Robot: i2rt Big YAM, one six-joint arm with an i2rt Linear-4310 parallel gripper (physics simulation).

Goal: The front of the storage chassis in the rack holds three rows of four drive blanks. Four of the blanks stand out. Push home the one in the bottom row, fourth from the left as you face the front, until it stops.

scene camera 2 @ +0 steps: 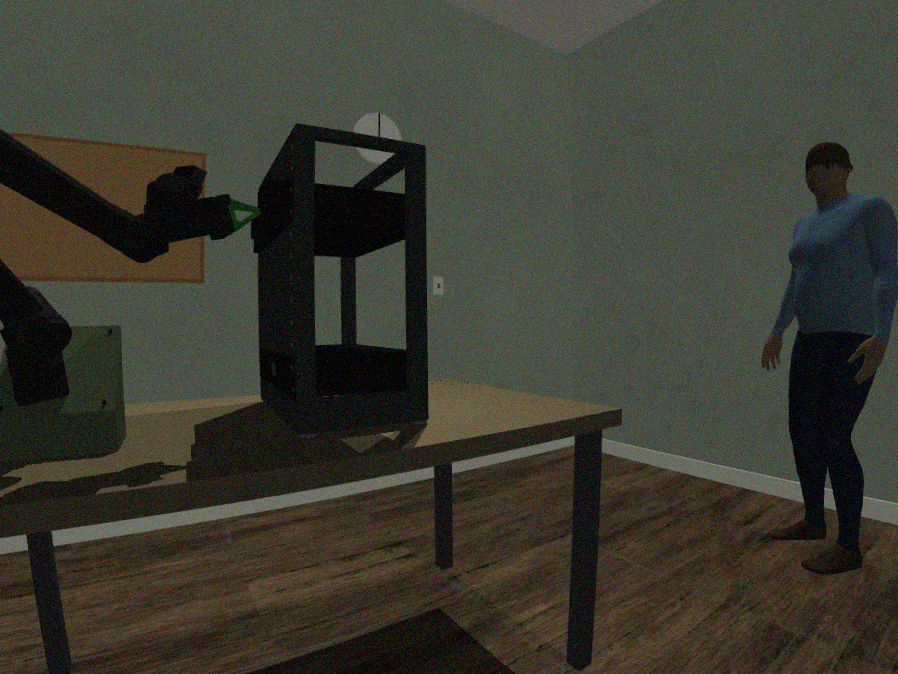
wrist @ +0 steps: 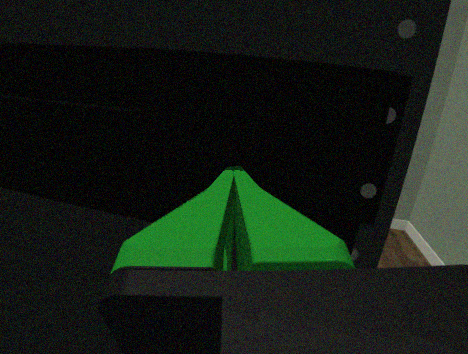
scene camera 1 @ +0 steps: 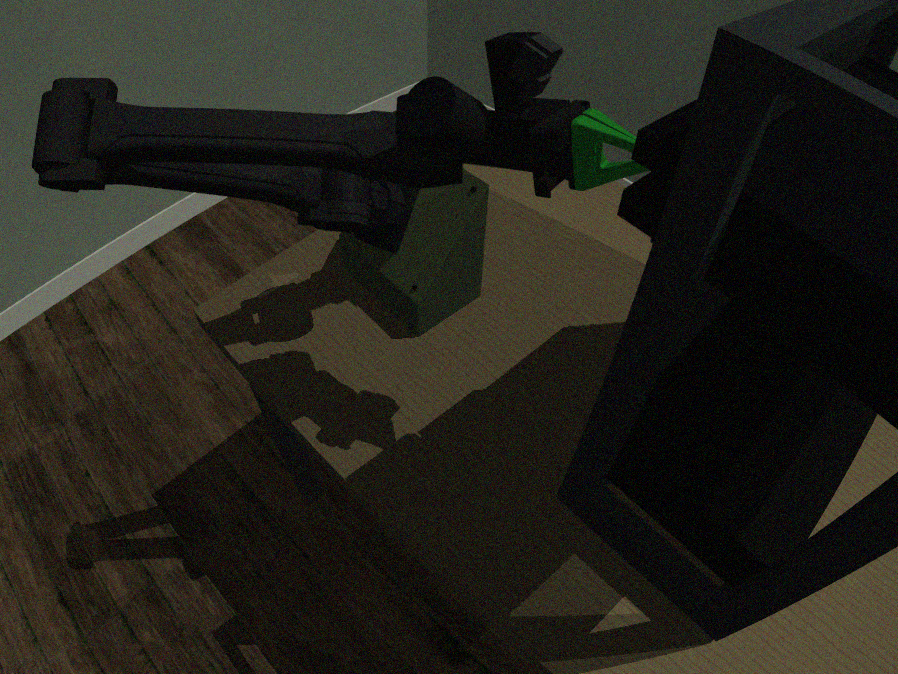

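Where they show: gripper, between the fingertips: [scene camera 2: 259, 211] [wrist: 234, 178]; arm's base, origin of its link: [scene camera 2: 40, 374] [scene camera 1: 389, 209].
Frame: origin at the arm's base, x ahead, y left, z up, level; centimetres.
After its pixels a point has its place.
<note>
The black rack [scene camera 1: 631, 348] @[z 20.2, x 45.6, y -17.2 cm] [scene camera 2: 297, 290] @[z 15.1, x 44.8, y -17.1 cm] [wrist: 425, 100] @[z 36.5, x 44.2, y -16.9 cm] stands on the table, with the dark storage chassis [scene camera 2: 359, 221] @[z 30.3, x 59.1, y -16.2 cm] [wrist: 125, 135] @[z 33.4, x 41.3, y -1.8 cm] in its upper part. Dark blocks [scene camera 1: 656, 145] @[z 37.0, x 41.3, y -13.2 cm] stand out from the front in scene camera 1; single blanks, rows and columns are too dark to tell apart. My gripper [scene camera 1: 642, 155] @[z 32.2, x 40.2, y -7.2 cm] [scene camera 2: 258, 212] @[z 32.2, x 40.2, y -7.2 cm] [wrist: 234, 178] @[z 32.2, x 40.2, y -7.2 cm] is shut, its green fingertips together with nothing between them. The tips are at the chassis front, at or very near the protruding blocks in both scene views. Whether they touch a blank, and which one, is hidden in the dark.
The rack's right post with round holes shows right of the fingers in the wrist view. A green box [scene camera 1: 449, 253] @[z -0.1, x 13.2, y -1.7 cm] [scene camera 2: 94, 384] @[z -2.1, x 9.1, y -3.3 cm] stands by the arm on the table [scene camera 1: 507, 319] @[z -14.2, x 20.8, y 4.2 cm] [scene camera 2: 507, 406] @[z -14.2, x 101.1, y -19.0 cm]. A person [scene camera 2: 834, 268] stands at the far right, beyond the table.
</note>
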